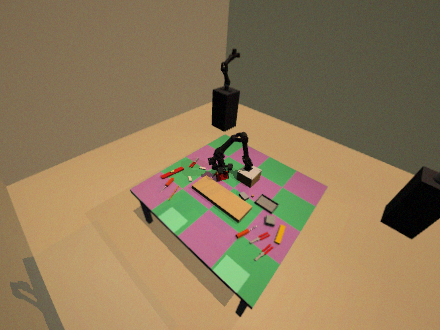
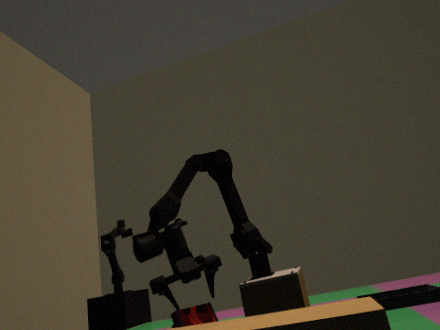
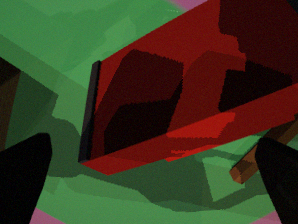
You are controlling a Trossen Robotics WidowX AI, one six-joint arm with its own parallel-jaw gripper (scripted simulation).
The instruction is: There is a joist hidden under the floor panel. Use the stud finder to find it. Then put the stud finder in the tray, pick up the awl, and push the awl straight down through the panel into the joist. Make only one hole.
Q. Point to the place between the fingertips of my gripper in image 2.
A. At 196,305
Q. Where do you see a red stud finder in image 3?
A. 201,81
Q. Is my gripper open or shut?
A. Open.
